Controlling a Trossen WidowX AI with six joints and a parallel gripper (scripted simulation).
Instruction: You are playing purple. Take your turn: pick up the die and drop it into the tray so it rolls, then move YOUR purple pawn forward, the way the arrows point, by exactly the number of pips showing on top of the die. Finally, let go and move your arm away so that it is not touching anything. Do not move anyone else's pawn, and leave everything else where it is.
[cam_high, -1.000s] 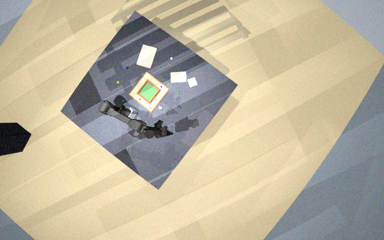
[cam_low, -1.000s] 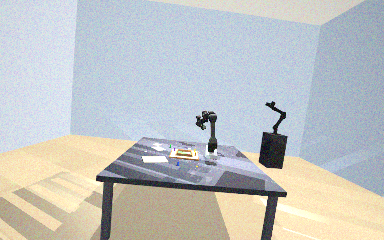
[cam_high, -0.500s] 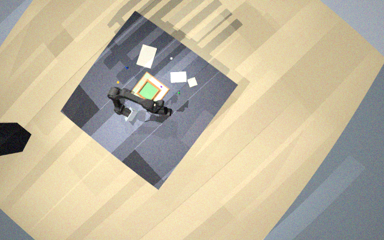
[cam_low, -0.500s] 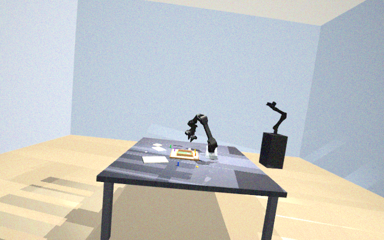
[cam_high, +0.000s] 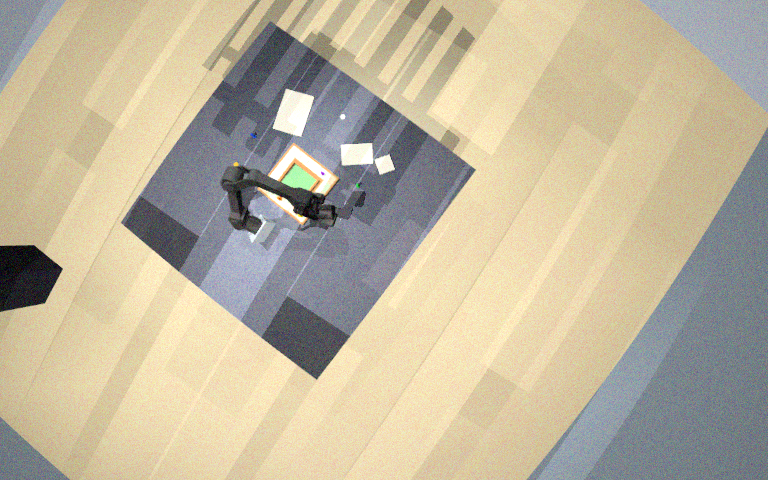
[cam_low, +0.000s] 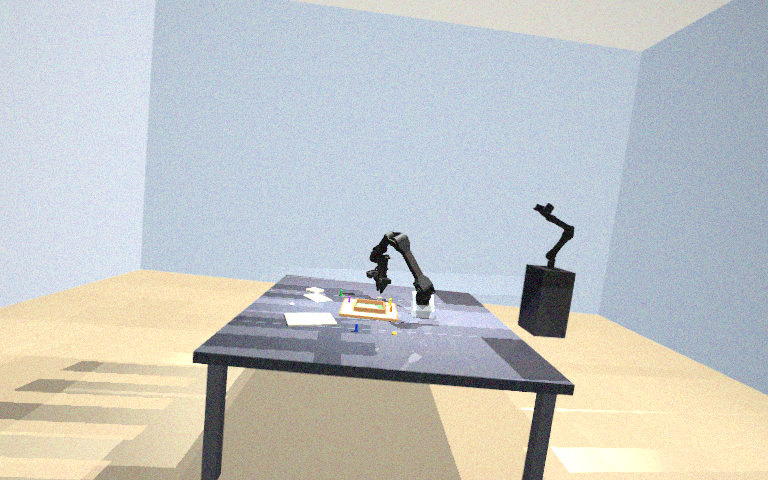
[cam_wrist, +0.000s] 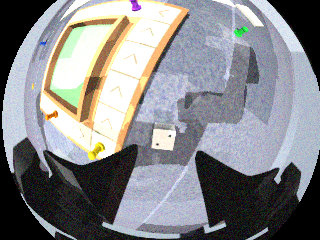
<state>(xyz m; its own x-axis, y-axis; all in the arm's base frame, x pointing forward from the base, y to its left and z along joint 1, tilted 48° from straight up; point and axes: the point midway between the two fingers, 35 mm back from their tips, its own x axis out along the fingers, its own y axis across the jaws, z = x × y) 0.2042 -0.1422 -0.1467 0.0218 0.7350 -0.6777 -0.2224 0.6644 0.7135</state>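
The white die lies 4 cm below my gripper tip. Also, from my gripper tip: purple pawn 17 cm ahead, 11 cm to the left, 3 cm below; then orange pawn 4 cm behind, 22 cm to the left, 3 cm below; then yellow pawn 6 cm behind, 9 cm to the left, 3 cm below.
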